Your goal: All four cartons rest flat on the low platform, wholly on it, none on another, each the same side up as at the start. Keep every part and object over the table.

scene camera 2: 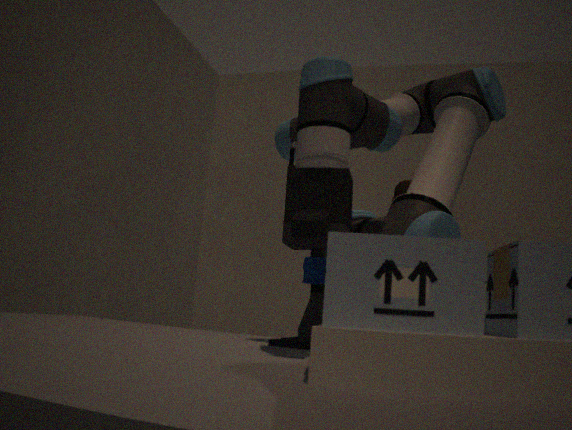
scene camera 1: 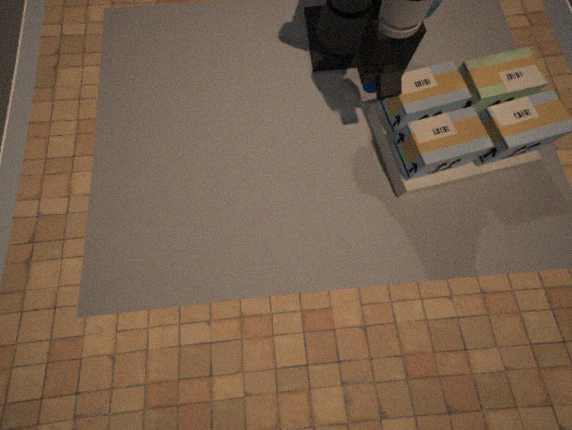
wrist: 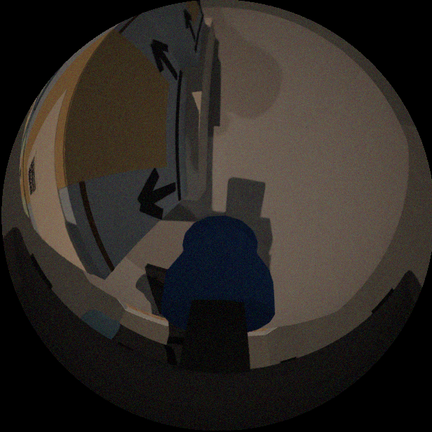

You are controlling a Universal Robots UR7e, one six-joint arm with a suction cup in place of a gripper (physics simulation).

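Seen in the pictures: hand, tool point: (scene camera 2: 315, 283) (scene camera 1: 370, 86); arm's base, link origin: (scene camera 1: 342, 32).
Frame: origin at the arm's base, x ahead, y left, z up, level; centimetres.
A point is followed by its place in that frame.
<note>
Four cartons lie on the low platform (scene camera 1: 440, 179) {x 45.3, y 21.8, z 3.7 cm} (scene camera 2: 440, 370) {x 45.4, y 24.4, z 0.8 cm} in two rows: blue back-left (scene camera 1: 445, 87) {x 28.2, y 19.2, z 12.3 cm} (wrist: 115, 120), blue front-left (scene camera 1: 465, 134) {x 39.1, y 22.3, z 12.3 cm} (scene camera 2: 350, 280) {x 45.4, y 16.2, z 7.9 cm}, blue front-right (scene camera 1: 547, 111) {x 33.3, y 38.6, z 12.2 cm}, green back-right (scene camera 1: 492, 75) {x 24.9, y 29.1, z 12.3 cm}. Labels face up on all four; none is on another. I cannot tell how the front-right carton's right end meets the platform edge. My gripper's blue suction cup (scene camera 1: 369, 88) (scene camera 2: 314, 270) (wrist: 220, 240) hangs beside the back-left carton's left end, lower than the carton tops. It holds nothing. In scene camera 2 the front-left carton partly hides it.
The dark base plate (scene camera 1: 320, 61) {x 10.5, y -6.0, z 0.3 cm} of the robot stands on the grey table (scene camera 1: 225, 175) {x 45.1, y -28.8, z -1.1 cm}, behind and left of the platform. The gripper's dark body is close to the back-left carton. Tiled floor (scene camera 1: 215, 375) lies beyond the table edges.
</note>
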